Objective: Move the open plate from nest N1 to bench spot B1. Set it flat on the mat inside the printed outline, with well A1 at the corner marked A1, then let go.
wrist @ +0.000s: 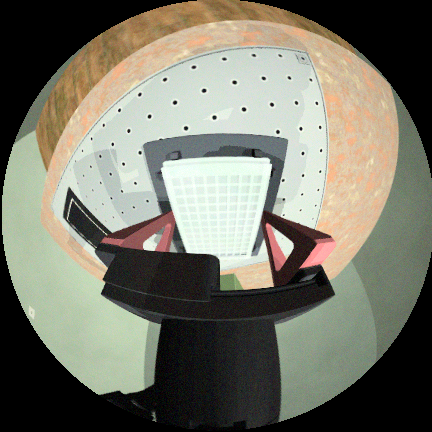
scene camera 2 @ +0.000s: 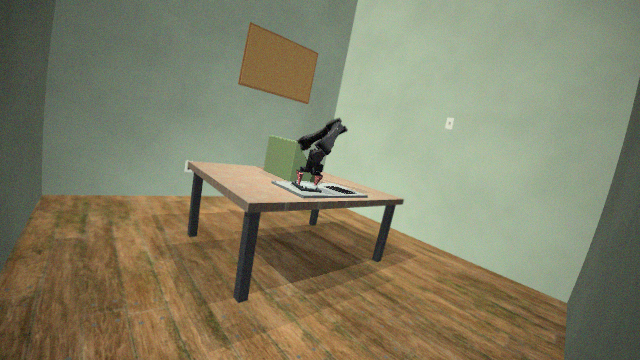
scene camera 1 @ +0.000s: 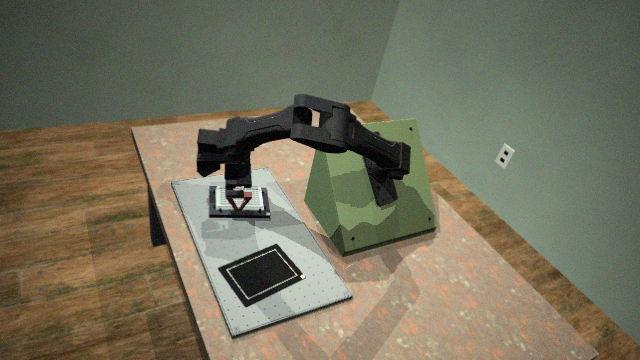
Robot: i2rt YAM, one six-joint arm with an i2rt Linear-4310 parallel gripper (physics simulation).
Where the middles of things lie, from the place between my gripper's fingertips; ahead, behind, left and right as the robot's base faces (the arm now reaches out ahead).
The white well plate (scene camera 1: pixel 256 203) lies 1 cm above my hand. The rest, counted from my hand: B1 mat (scene camera 1: pixel 254 277) 4 cm ahead, 25 cm to the left, 1 cm below.
